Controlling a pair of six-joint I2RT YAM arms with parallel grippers.
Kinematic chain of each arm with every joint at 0, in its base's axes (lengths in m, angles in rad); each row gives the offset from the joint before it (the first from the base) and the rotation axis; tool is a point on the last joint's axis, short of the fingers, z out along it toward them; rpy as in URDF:
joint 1: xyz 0 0 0.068 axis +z
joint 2: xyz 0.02 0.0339 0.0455 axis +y
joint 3: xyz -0.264 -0.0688 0 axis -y
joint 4: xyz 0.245 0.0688 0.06 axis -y
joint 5: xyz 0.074 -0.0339 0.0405 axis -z
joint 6: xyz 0.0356 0 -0.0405 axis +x
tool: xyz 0 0 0 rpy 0 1.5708 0
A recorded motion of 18 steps. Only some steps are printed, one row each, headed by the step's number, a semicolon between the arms.
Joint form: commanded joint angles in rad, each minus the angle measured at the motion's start. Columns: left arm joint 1, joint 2, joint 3, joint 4, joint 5, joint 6; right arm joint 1, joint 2, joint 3, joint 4, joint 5, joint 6.
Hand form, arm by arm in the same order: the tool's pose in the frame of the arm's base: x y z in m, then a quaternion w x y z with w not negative. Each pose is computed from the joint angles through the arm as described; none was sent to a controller.
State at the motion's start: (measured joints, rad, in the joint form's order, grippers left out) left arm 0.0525 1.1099 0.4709 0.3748 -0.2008 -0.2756; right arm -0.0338 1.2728 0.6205 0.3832 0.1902 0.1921
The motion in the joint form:
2: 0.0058 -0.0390 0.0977 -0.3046 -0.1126 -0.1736; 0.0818 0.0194 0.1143 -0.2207 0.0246 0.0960
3: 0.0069 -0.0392 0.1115 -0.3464 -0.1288 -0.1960; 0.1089 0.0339 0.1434 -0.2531 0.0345 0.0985
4: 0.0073 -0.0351 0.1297 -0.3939 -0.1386 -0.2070; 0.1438 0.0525 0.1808 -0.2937 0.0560 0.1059
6: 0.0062 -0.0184 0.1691 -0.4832 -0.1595 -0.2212; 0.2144 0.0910 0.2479 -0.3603 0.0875 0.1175
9: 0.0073 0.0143 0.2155 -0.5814 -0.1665 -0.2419; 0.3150 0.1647 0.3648 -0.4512 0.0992 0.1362
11: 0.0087 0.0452 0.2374 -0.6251 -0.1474 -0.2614; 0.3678 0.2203 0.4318 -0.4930 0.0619 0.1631
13: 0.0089 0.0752 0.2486 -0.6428 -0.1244 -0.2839; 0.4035 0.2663 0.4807 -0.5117 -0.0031 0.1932
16: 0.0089 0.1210 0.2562 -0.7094 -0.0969 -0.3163; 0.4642 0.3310 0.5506 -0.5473 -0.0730 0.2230
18: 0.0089 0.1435 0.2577 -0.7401 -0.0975 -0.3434; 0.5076 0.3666 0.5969 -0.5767 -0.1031 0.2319
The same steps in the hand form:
2: 0.2340 0.0247 0.2347 0.54787 -0.29028 0.78417 0.02553; 0.2875 0.0062 0.2468 0.55861 0.15810 0.81421 0.00430
3: 0.2333 0.0254 0.2354 0.53769 -0.30340 0.78609 0.02999; 0.2912 0.0140 0.2496 0.55177 0.15044 0.82029 0.00660
4: 0.2333 0.0258 0.2363 0.52485 -0.31012 0.79189 0.03563; 0.2956 0.0239 0.2533 0.54389 0.14429 0.82663 0.00683
6: 0.2347 0.0264 0.2378 0.49905 -0.31946 0.80402 0.04951; 0.3030 0.0454 0.2589 0.53013 0.12654 0.83835 0.01091
9: 0.2378 0.0270 0.2377 0.46491 -0.32860 0.81997 0.05946; 0.3154 0.0805 0.2683 0.51080 0.09245 0.85419 0.02989
11: 0.2415 0.0270 0.2343 0.44194 -0.33299 0.83118 0.05434; 0.3233 0.1028 0.2697 0.49297 0.07056 0.86507 0.06037
13: 0.2454 0.0265 0.2296 0.42520 -0.33809 0.83841 0.04447; 0.3296 0.1206 0.2693 0.47568 0.05177 0.87232 0.10054
16: 0.2466 0.0256 0.2163 0.37802 -0.34658 0.85751 0.04079; 0.3350 0.1492 0.2676 0.44728 0.02066 0.88241 0.14447
18: 0.2466 0.0256 0.2095 0.35591 -0.35780 0.86220 0.04382; 0.3356 0.1686 0.2681 0.43053 -0.00208 0.88746 0.16447

